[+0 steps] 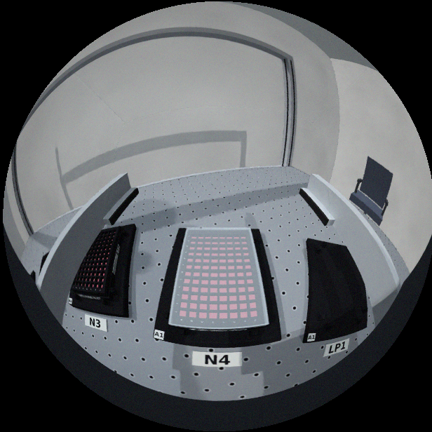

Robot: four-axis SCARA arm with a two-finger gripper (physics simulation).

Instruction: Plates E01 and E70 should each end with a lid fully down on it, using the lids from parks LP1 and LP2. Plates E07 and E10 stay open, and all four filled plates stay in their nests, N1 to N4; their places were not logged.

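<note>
My gripper (pixel 218 176) is open, with its two pale fingers wide apart above and to either side of nest N4 and nothing between them. In N4 (pixel 271 315) sits a filled plate (pixel 220 280) with pink wells. A clear, pale-edged lid (pixel 180 280) covers it and looks level and fully down. The plate's code is not readable. At the left, nest N3 (pixel 127 280) holds a black plate (pixel 95 262) with pink-red wells; no lid shows on it, and its code is too small to read. At the right, lid park LP1 (pixel 335 295) shows a bare black top.
Labels for N3 (pixel 95 323), N4 (pixel 217 359) and LP1 (pixel 336 347) lie in front of their places on the perforated grey deck (pixel 215 385). Dark parts of something else show at the far left, behind the left finger. A dark chair (pixel 376 180) stands beyond the deck at the right.
</note>
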